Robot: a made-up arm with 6 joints.
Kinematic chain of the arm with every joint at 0, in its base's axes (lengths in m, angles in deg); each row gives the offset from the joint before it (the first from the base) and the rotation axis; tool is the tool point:
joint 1: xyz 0 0 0.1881 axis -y
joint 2: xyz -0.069 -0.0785 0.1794 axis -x
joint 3: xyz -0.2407 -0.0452 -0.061 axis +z
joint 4: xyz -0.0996 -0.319 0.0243 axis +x
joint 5: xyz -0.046 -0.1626 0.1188 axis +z
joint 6: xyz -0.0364 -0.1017 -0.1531 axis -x
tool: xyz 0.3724 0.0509 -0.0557
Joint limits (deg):
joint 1: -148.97..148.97
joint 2: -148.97..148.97
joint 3: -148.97..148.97
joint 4: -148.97..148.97
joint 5: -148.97..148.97
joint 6: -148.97..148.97
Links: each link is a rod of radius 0.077 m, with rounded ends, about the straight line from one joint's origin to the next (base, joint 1, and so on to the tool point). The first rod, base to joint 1, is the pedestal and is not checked.
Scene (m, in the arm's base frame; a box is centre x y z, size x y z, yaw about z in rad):
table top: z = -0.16
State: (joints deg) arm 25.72 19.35 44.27 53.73 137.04 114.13
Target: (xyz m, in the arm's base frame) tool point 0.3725 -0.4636 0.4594
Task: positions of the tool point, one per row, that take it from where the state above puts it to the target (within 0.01 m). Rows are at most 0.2 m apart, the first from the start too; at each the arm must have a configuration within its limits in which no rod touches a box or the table.
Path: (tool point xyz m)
1: -0.4412 -0.3983 0.4974
2: -0.3226 -0.4157 0.6086
3: -0.1756 -0.4313 0.6764
4: -0.0157 -0.4444 0.6938
5: 0.1395 -0.4544 0.6594
6: 0.2736 -0.4610 0.5780
7: 0.3725 -0.4636 0.4594

